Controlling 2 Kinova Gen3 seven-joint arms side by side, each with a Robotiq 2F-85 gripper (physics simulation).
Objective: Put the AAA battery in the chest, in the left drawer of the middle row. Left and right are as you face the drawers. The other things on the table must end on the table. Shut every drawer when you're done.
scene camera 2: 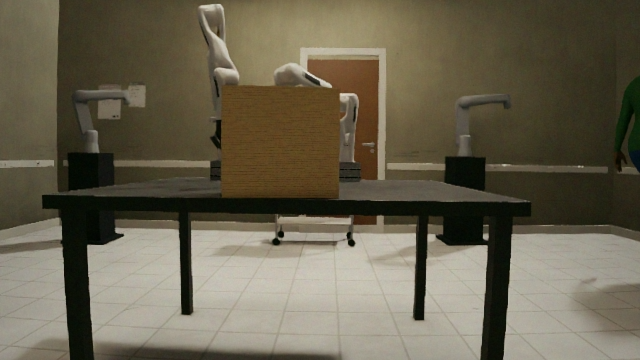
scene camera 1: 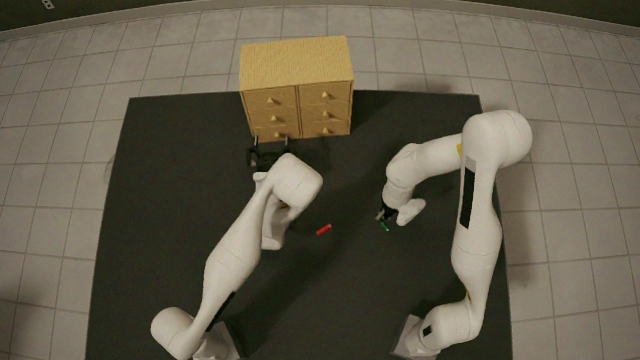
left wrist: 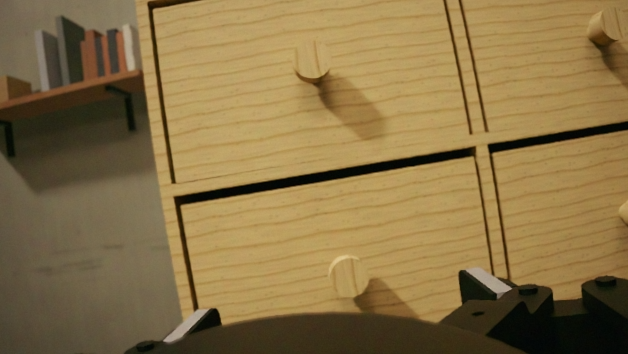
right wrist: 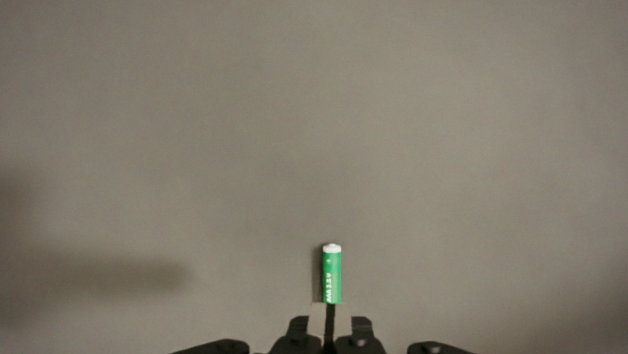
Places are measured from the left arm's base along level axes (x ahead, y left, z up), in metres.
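Pixels of known places: left gripper, fingertip midpoint: [scene camera 1: 271, 135]; right gripper, fingertip midpoint: [scene camera 1: 388, 216] [right wrist: 331, 328]; left arm's base, origin of the base link: [scene camera 2: 344, 161] [scene camera 1: 213, 346]; right arm's base, origin of the base link: [scene camera 1: 421, 340].
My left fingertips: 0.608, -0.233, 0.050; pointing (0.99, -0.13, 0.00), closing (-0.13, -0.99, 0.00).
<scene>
Ahead of a thing's pixels: the offset from my left fingertips to its top centre, as dx, dy, dz. "pt": to the spot under its first point. Level surfaces: height alone.
The wooden chest @(+0.153, -0.093, +0.160) [scene camera 1: 295, 62] [scene camera 2: 280, 142] [left wrist: 479, 200] stands at the table's back edge, its six drawers looking shut. My left gripper [scene camera 1: 271, 140] [left wrist: 341, 318] is open and empty in front of its left column. In the left wrist view, the middle-left drawer's round knob @(pt +0.047, -0.010, +0.004) [left wrist: 348, 276] shows ahead between the fingers, not gripped. The green AAA battery @(-0.281, -0.307, -0.138) [scene camera 1: 384, 226] [right wrist: 331, 273] lies on the table just beyond the tips of my right gripper [scene camera 1: 380, 216] [right wrist: 331, 328]. That gripper is shut, with no battery between its fingers; they hang above the table.
A red cylindrical object @(-0.268, -0.122, -0.134) [scene camera 1: 323, 229] lies on the dark table @(dz -0.148) [scene camera 1: 165, 175] between the two arms. The left forearm crosses the table's left half, and the right arm arches over its right side. A wall shelf [left wrist: 75, 92] with books shows behind the chest.
</scene>
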